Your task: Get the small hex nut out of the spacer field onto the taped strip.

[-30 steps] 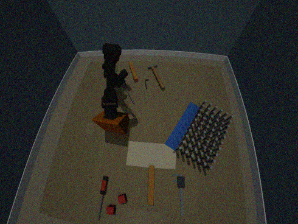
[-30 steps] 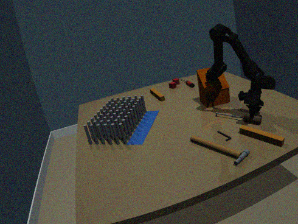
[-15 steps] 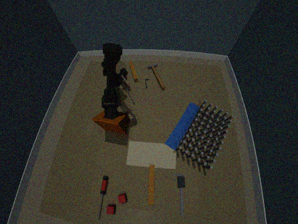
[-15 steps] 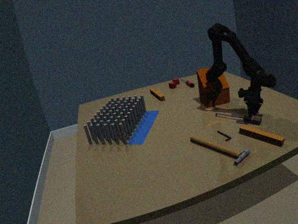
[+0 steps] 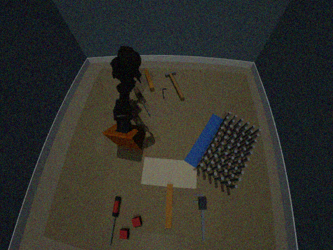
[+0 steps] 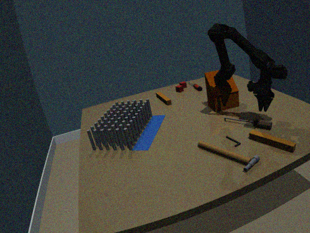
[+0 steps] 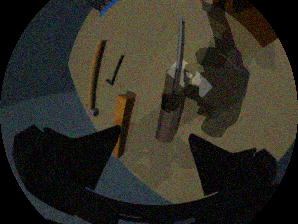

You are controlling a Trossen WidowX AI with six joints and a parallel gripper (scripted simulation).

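Right now the hook tool is 7 cm ahead of my gripper tip, 8 cm to the right of it and 7 cm below it. From my gripper tip the other things lie so: blue taped strip: 51 cm ahead, 26 cm to the right, 8 cm below; then hex key: 18 cm ahead, 6 cm to the left, 8 cm below.
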